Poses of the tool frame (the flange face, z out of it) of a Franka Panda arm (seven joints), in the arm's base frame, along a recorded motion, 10 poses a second.
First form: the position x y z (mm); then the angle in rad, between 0 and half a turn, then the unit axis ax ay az.
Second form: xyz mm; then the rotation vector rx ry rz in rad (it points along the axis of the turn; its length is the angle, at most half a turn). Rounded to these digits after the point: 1 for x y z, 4 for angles.
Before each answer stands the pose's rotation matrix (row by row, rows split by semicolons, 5 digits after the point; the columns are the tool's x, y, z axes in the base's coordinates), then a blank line. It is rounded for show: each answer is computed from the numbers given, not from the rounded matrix.
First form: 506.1 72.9 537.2 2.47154 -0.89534 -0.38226 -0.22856
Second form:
0.64616 0.75245 0.12764; 0.46857 -0.52314 0.71188; 0.60243 -0.40018 -0.69060

506.1 72.9 537.2 -2.2129 -0.9448 -0.5649
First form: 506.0 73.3 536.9 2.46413 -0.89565 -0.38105 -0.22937
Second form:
0.64806 0.75098 0.12665; 0.46343 -0.52083 0.71691; 0.60435 -0.40591 -0.68556

506.0 73.3 536.9 -2.2070 -0.9390 -0.5652
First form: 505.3 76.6 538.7 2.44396 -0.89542 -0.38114 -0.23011
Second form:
0.64987 0.75065 0.11911; 0.45500 -0.50977 0.73014; 0.60880 -0.42031 -0.67283

505.3 76.6 538.7 -2.1884 -0.9315 -0.5624
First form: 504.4 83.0 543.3 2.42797 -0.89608 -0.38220 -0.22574
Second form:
0.65400 0.74916 0.10503; 0.45364 -0.49948 0.73806; 0.60539 -0.43505 -0.66651

504.4 83.0 543.3 -2.1757 -0.9280 -0.5481
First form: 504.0 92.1 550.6 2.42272 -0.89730 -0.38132 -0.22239
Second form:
0.65850 0.74609 0.09861; 0.45319 -0.49772 0.73952; 0.60083 -0.44228 -0.66587

504.0 92.1 550.6 -2.1739 -0.9238 -0.5388
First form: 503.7 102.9 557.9 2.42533 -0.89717 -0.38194 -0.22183
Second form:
0.65777 0.74677 0.09836; 0.45548 -0.49836 0.73769; 0.59990 -0.44042 -0.66794

503.7 102.9 557.9 -2.1759 -0.9263 -0.5380
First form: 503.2 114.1 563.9 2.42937 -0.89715 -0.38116 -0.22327
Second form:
0.65717 0.74669 0.10282; 0.45487 -0.50166 0.73581; 0.60101 -0.43679 -0.66933

503.2 114.1 563.9 -2.1795 -0.9260 -0.5424
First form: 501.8 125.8 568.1 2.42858 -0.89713 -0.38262 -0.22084
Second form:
0.65721 0.74735 0.09770; 0.45844 -0.49926 0.73523; 0.59825 -0.43841 -0.67074

501.8 125.8 568.1 -2.1787 -0.9292 -0.5363
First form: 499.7 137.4 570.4 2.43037 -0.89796 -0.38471 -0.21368
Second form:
0.65963 0.74664 0.08611; 0.46768 -0.49744 0.73064; 0.58836 -0.44167 -0.67731

499.7 137.4 570.4 -2.1824 -0.9350 -0.5193
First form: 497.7 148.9 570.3 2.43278 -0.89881 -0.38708 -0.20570
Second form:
0.66199 0.74592 0.07327; 0.47812 -0.49556 0.72513; 0.57720 -0.44500 -0.68470

497.7 148.9 570.3 -2.1866 -0.9417 -0.5004
